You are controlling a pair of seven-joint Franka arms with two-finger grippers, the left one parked.
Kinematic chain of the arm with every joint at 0, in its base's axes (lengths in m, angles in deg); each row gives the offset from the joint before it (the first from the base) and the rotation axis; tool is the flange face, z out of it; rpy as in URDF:
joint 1: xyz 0 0 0.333 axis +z
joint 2: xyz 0 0 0 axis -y
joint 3: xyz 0 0 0.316 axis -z
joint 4: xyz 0.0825 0 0 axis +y
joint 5: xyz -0.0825 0 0.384 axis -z
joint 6: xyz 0 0 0 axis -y
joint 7: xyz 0.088 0 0 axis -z
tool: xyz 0 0 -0.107 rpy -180 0 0
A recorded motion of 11 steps. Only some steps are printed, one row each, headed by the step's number.
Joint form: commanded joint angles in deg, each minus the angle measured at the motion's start. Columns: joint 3, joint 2, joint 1, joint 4, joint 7, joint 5, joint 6.
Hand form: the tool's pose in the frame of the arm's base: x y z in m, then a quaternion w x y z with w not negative. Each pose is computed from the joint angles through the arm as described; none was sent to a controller.
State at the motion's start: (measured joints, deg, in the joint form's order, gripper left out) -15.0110 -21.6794 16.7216 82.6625 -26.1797 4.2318 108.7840
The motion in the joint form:
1: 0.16 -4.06 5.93 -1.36 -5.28 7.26 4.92
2: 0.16 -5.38 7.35 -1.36 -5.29 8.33 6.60
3: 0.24 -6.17 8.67 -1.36 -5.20 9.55 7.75
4: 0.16 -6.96 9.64 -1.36 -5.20 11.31 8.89
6: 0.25 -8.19 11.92 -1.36 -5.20 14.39 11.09
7: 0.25 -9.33 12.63 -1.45 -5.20 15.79 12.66
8: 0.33 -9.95 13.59 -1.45 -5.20 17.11 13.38
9: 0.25 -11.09 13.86 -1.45 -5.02 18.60 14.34
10: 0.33 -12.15 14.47 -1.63 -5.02 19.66 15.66
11: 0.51 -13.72 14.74 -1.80 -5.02 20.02 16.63
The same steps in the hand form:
1: 0.5826 0.3915 0.4603 0.03589 0.81141 0.57944 0.06765
2: 0.5780 0.4081 0.4475 0.04007 0.80126 0.59261 0.07201
3: 0.5723 0.4218 0.4399 0.04695 0.79189 0.60405 0.07640
4: 0.5682 0.4330 0.4326 0.05747 0.78145 0.61598 0.08122
6: 0.5569 0.4567 0.4217 0.07575 0.75936 0.63949 0.09319
7: 0.5549 0.4659 0.4114 0.08193 0.74999 0.64879 0.09935
8: 0.5496 0.4754 0.4051 0.08954 0.74011 0.65865 0.10197
9: 0.5494 0.4800 0.3929 0.09659 0.73359 0.66487 0.10231
10: 0.5476 0.4875 0.3836 0.10039 0.72557 0.67225 0.10741
11: 0.5488 0.4909 0.3667 0.09941 0.72289 0.67581 0.10403

